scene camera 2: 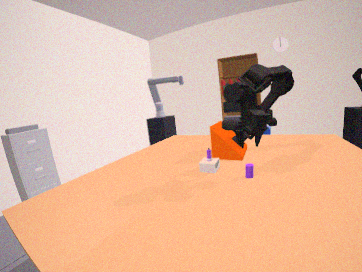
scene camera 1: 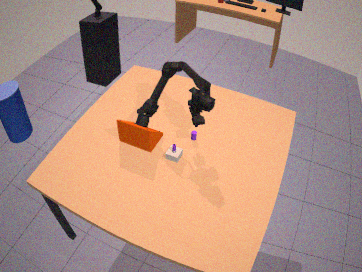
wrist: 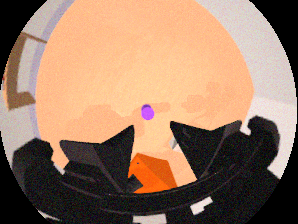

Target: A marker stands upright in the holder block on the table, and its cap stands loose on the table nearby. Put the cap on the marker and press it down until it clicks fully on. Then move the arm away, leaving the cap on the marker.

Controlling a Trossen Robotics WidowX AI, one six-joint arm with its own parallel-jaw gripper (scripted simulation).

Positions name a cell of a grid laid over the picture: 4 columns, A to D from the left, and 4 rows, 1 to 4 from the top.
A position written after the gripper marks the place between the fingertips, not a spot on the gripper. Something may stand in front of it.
Observation:
In view: the gripper (scene camera 2: C3).
The gripper also shows in the wrist view (wrist: C3).

